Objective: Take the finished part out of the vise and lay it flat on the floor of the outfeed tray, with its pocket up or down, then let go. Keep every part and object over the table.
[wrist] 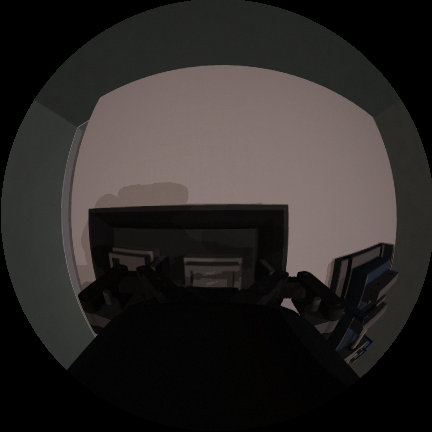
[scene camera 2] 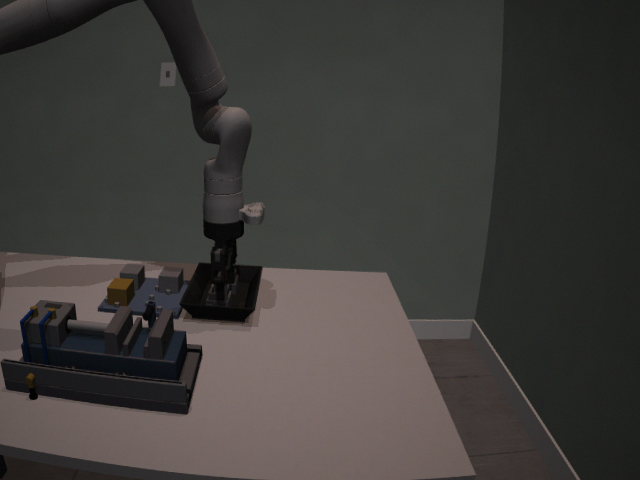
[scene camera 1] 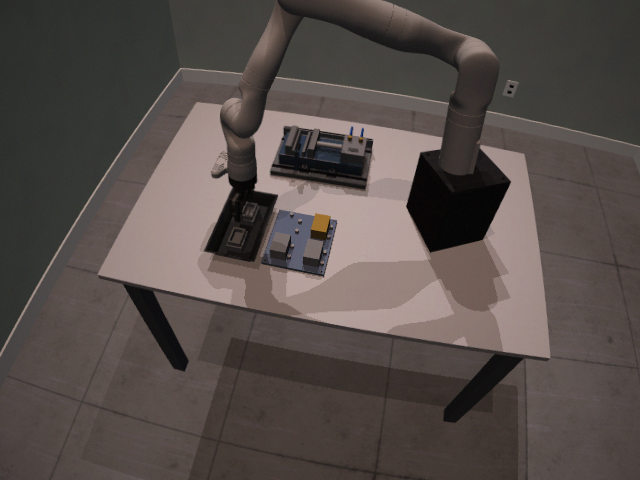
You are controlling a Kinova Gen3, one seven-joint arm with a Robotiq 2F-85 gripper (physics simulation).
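Places are measured from the arm's base along level axes (x right, y ahead, z up), in metres.
Where they show: gripper, fingertip midpoint: [wrist: 211,267] [scene camera 2: 225,292] [scene camera 1: 244,209]; arm's base, origin of the base link: [scene camera 1: 455,164].
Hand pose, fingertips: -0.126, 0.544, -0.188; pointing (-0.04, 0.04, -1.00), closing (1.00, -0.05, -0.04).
Note:
Things, the pixels of their top centre, and the offset from my fingertips, as dx, dy, dz. "*": a spot on its surface instead.
- finished part, middle of its top: [wrist: 211,282] [scene camera 2: 218,289] [scene camera 1: 248,209] +0.000, -0.013, +0.005
- second pocketed part, middle of its top: [wrist: 126,269] [scene camera 2: 227,272] [scene camera 1: 236,235] -0.096, -0.008, +0.005
- grey vise, middle of its top: [scene camera 2: 99,316] [wrist: 370,330] [scene camera 1: 324,138] +0.288, -0.167, +0.057
- blue board, surface spot: [scene camera 2: 135,307] * +0.033, -0.179, -0.034
- orange block, middle of its top: [scene camera 2: 120,283] [scene camera 1: 320,222] +0.002, -0.218, +0.002
- dark nozzle, surface spot: [scene camera 2: 149,311] * +0.241, -0.095, +0.053
The finished part [scene camera 1: 250,209] [scene camera 2: 212,297] [wrist: 212,262] lies flat, pocket up, on the floor of the black outfeed tray [scene camera 1: 219,227] [scene camera 2: 219,313] [wrist: 190,218]. My gripper [scene camera 1: 242,210] [scene camera 2: 222,290] [wrist: 211,267] is open, low in the tray, with its fingers spread on either side of this part and nothing gripped. The fingers partly hide the part in the scene views. A second pocketed part [scene camera 1: 237,237] [wrist: 131,260] lies pocket up beside it in the tray. The blue and grey vise [scene camera 1: 323,152] [scene camera 2: 103,357] [wrist: 371,281] shows no part between its jaws.
A blue board [scene camera 1: 281,222] [scene camera 2: 135,307] beside the tray carries an orange block [scene camera 1: 320,226] [scene camera 2: 120,292], two grey blocks [scene camera 1: 280,245] [scene camera 1: 313,252] and small pegs. A dark nozzle [scene camera 2: 149,311] stands by the vise. The black arm base [scene camera 1: 454,206] is across the table.

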